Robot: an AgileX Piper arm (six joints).
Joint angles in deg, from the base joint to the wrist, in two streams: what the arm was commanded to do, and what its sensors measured. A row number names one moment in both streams.
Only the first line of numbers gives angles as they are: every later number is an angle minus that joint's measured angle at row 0.
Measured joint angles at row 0: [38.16 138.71 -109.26 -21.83 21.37 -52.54]
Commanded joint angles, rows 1 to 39: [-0.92 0.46 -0.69 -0.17 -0.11 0.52]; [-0.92 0.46 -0.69 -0.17 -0.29 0.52]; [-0.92 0.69 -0.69 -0.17 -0.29 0.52]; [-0.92 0.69 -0.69 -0.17 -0.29 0.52]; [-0.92 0.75 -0.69 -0.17 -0.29 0.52]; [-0.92 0.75 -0.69 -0.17 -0.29 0.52]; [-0.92 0.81 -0.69 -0.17 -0.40 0.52]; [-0.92 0.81 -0.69 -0.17 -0.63 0.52]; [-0.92 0.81 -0.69 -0.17 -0.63 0.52]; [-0.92 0.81 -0.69 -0.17 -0.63 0.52]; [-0.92 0.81 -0.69 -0.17 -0.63 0.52]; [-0.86 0.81 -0.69 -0.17 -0.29 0.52]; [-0.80 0.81 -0.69 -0.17 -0.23 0.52]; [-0.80 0.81 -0.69 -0.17 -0.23 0.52]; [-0.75 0.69 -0.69 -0.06 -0.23 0.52]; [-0.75 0.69 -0.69 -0.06 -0.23 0.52]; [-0.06 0.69 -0.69 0.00 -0.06 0.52]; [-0.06 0.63 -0.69 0.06 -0.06 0.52]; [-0.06 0.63 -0.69 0.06 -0.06 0.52]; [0.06 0.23 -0.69 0.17 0.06 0.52]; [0.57 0.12 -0.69 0.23 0.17 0.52]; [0.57 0.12 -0.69 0.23 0.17 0.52]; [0.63 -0.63 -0.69 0.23 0.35 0.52]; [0.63 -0.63 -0.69 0.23 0.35 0.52]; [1.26 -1.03 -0.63 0.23 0.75 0.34]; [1.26 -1.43 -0.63 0.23 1.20 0.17]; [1.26 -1.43 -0.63 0.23 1.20 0.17]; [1.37 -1.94 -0.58 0.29 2.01 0.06]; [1.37 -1.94 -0.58 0.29 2.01 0.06]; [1.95 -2.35 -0.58 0.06 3.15 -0.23]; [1.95 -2.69 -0.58 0.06 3.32 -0.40]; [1.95 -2.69 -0.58 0.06 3.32 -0.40]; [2.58 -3.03 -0.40 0.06 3.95 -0.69]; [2.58 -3.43 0.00 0.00 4.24 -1.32]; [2.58 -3.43 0.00 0.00 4.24 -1.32]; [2.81 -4.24 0.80 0.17 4.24 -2.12]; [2.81 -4.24 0.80 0.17 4.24 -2.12]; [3.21 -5.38 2.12 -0.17 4.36 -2.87]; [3.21 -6.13 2.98 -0.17 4.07 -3.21]
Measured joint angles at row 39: [2.86 -2.98 1.83 0.75 6.13 -1.55]
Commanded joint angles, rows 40 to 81: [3.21 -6.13 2.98 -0.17 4.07 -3.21]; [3.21 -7.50 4.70 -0.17 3.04 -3.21]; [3.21 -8.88 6.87 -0.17 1.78 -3.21]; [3.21 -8.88 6.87 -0.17 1.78 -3.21]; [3.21 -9.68 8.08 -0.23 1.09 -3.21]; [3.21 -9.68 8.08 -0.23 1.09 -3.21]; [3.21 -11.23 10.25 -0.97 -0.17 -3.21]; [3.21 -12.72 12.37 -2.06 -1.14 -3.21]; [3.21 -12.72 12.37 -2.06 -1.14 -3.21]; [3.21 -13.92 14.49 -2.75 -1.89 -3.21]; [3.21 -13.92 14.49 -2.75 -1.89 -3.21]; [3.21 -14.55 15.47 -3.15 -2.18 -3.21]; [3.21 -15.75 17.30 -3.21 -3.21 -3.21]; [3.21 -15.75 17.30 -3.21 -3.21 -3.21]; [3.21 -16.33 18.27 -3.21 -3.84 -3.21]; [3.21 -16.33 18.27 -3.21 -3.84 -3.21]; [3.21 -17.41 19.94 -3.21 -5.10 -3.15]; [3.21 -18.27 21.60 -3.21 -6.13 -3.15]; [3.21 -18.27 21.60 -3.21 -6.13 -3.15]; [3.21 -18.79 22.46 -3.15 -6.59 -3.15]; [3.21 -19.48 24.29 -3.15 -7.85 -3.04]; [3.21 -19.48 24.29 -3.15 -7.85 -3.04]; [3.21 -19.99 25.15 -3.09 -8.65 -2.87]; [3.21 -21.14 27.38 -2.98 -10.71 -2.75]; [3.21 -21.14 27.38 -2.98 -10.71 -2.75]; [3.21 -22.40 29.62 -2.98 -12.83 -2.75]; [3.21 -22.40 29.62 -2.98 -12.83 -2.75]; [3.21 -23.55 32.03 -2.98 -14.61 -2.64]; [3.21 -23.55 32.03 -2.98 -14.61 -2.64]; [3.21 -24.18 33.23 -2.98 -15.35 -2.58]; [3.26 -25.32 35.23 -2.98 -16.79 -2.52]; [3.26 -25.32 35.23 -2.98 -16.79 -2.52]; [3.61 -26.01 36.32 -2.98 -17.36 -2.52]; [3.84 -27.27 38.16 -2.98 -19.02 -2.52]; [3.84 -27.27 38.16 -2.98 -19.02 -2.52]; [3.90 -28.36 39.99 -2.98 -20.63 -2.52]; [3.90 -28.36 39.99 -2.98 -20.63 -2.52]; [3.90 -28.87 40.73 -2.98 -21.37 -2.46]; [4.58 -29.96 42.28 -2.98 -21.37 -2.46]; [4.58 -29.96 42.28 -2.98 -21.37 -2.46]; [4.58 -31.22 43.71 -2.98 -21.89 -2.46]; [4.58 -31.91 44.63 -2.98 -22.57 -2.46]
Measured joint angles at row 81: [4.41 -28.76 43.26 -2.12 -17.19 -2.69]
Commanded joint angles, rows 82 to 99: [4.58 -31.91 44.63 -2.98 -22.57 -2.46]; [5.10 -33.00 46.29 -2.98 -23.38 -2.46]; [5.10 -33.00 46.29 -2.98 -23.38 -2.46]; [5.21 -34.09 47.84 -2.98 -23.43 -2.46]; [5.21 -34.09 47.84 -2.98 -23.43 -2.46]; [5.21 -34.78 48.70 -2.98 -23.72 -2.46]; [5.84 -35.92 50.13 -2.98 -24.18 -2.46]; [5.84 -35.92 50.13 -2.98 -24.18 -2.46]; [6.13 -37.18 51.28 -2.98 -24.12 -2.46]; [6.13 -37.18 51.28 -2.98 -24.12 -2.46]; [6.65 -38.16 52.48 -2.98 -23.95 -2.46]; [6.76 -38.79 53.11 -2.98 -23.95 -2.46]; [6.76 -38.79 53.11 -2.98 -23.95 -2.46]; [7.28 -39.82 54.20 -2.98 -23.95 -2.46]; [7.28 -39.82 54.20 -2.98 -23.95 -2.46]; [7.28 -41.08 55.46 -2.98 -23.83 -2.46]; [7.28 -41.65 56.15 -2.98 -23.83 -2.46]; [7.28 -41.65 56.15 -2.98 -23.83 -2.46]
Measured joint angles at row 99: [7.05 -38.73 55.17 -2.12 -19.71 -2.58]
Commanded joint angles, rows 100 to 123: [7.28 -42.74 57.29 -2.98 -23.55 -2.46]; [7.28 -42.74 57.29 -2.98 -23.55 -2.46]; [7.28 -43.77 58.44 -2.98 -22.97 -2.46]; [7.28 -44.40 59.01 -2.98 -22.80 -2.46]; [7.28 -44.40 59.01 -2.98 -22.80 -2.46]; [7.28 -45.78 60.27 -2.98 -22.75 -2.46]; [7.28 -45.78 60.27 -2.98 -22.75 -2.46]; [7.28 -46.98 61.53 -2.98 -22.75 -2.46]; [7.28 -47.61 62.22 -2.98 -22.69 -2.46]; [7.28 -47.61 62.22 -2.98 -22.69 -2.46]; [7.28 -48.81 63.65 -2.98 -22.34 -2.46]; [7.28 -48.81 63.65 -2.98 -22.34 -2.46]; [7.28 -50.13 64.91 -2.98 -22.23 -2.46]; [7.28 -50.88 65.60 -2.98 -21.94 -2.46]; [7.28 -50.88 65.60 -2.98 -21.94 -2.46]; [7.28 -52.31 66.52 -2.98 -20.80 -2.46]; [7.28 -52.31 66.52 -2.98 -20.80 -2.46]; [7.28 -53.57 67.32 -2.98 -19.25 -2.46]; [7.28 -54.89 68.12 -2.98 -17.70 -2.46]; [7.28 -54.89 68.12 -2.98 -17.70 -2.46]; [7.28 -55.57 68.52 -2.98 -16.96 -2.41]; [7.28 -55.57 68.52 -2.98 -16.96 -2.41]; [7.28 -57.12 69.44 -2.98 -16.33 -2.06]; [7.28 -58.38 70.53 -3.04 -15.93 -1.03]
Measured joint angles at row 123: [7.10 -55.69 69.90 -2.12 -13.86 -2.18]
